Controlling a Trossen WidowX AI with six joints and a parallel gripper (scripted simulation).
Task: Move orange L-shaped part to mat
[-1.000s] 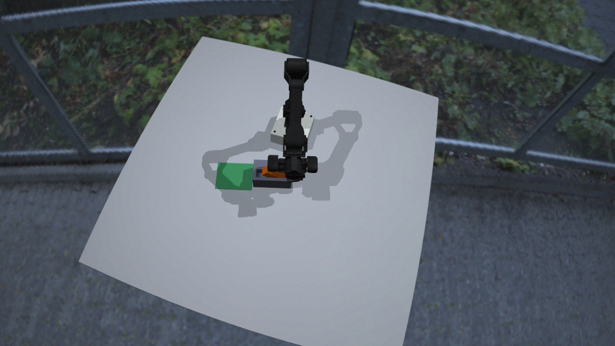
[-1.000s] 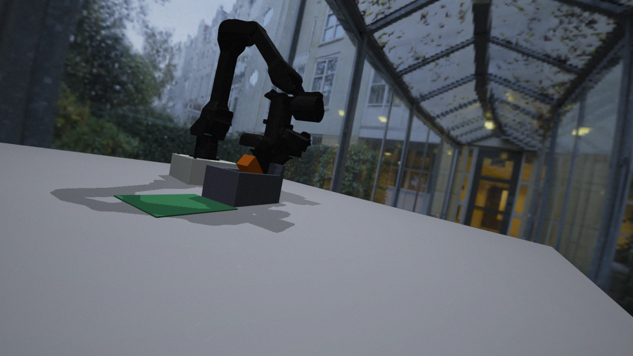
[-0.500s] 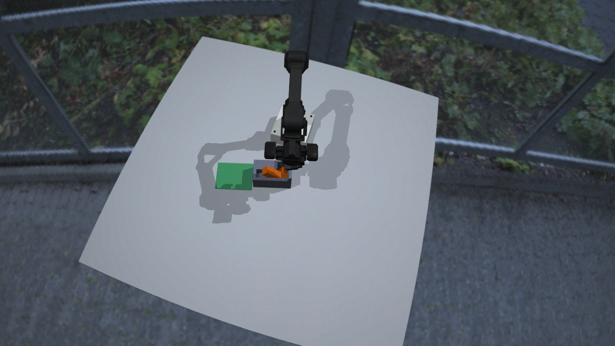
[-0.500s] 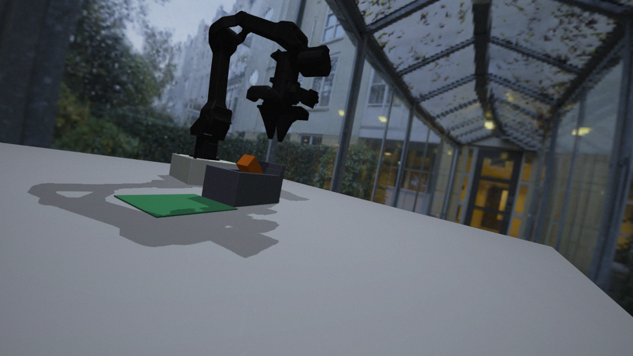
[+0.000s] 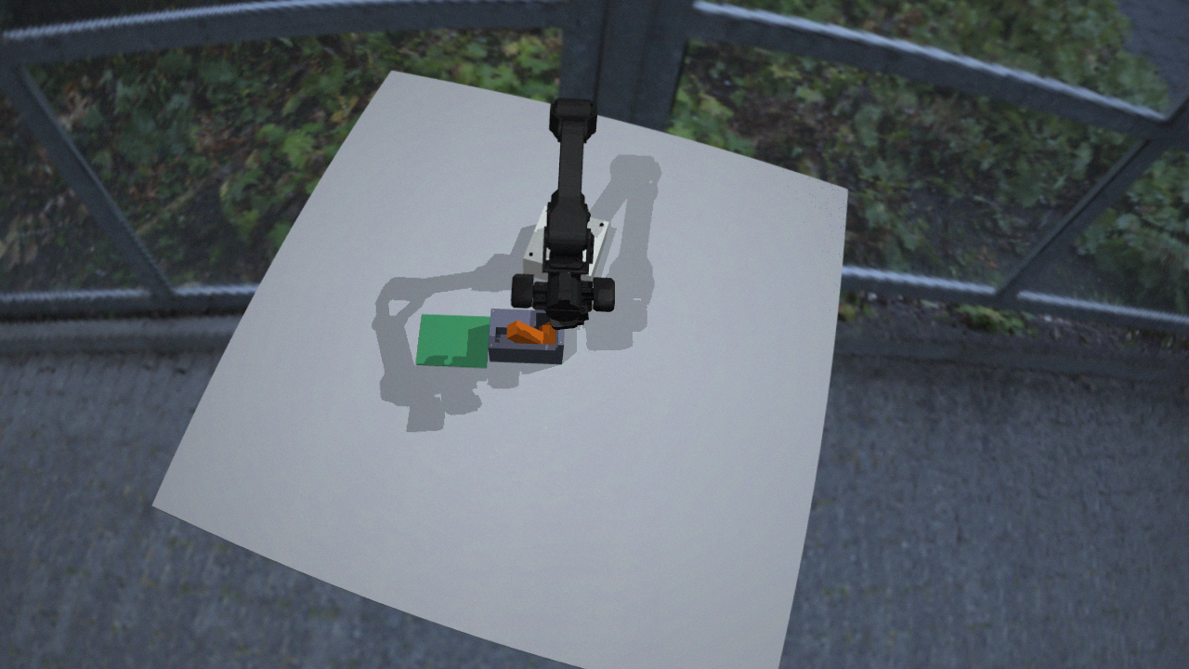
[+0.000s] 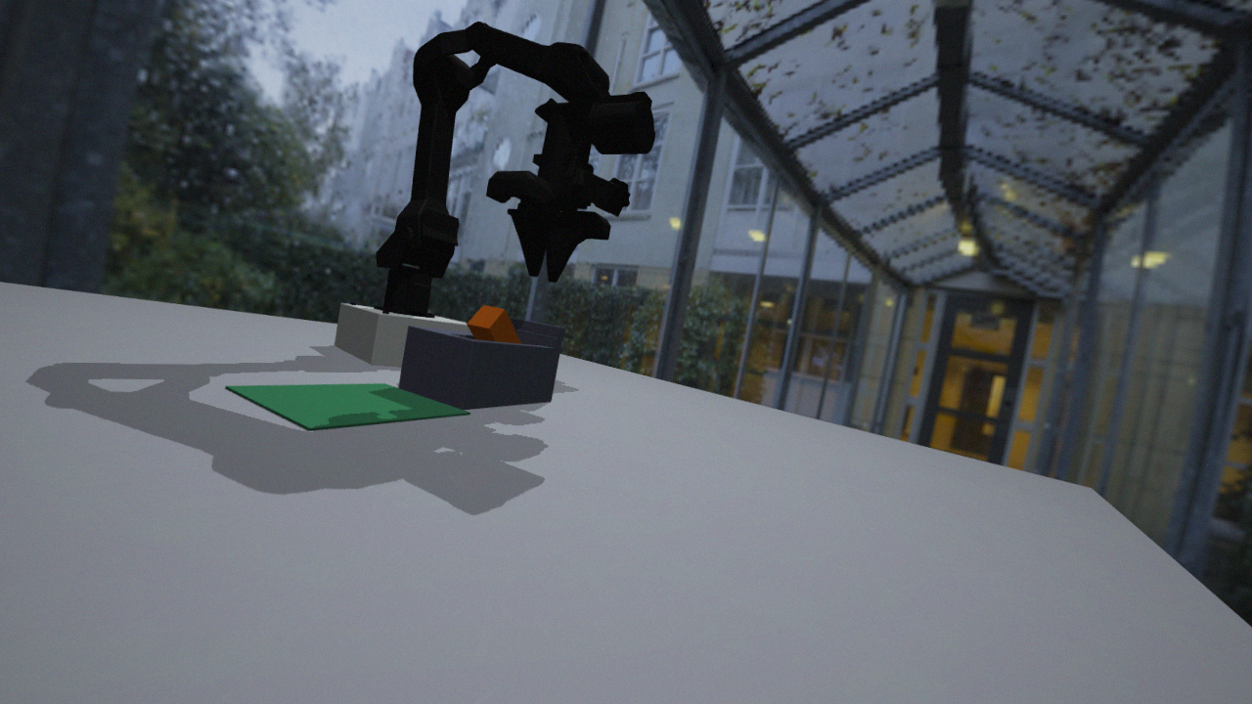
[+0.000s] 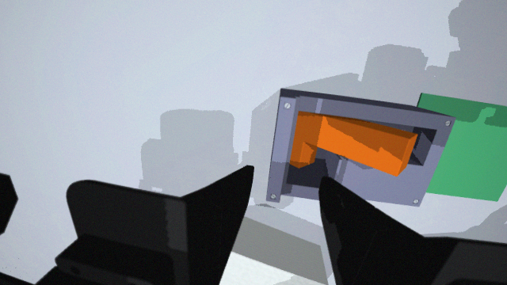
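Right now the orange L-shaped part is 4 cm to the right of my gripper tip and 10 cm below it. From my gripper tip the other things lie so: green mat (1 cm ahead, 22 cm to the right, 16 cm below).
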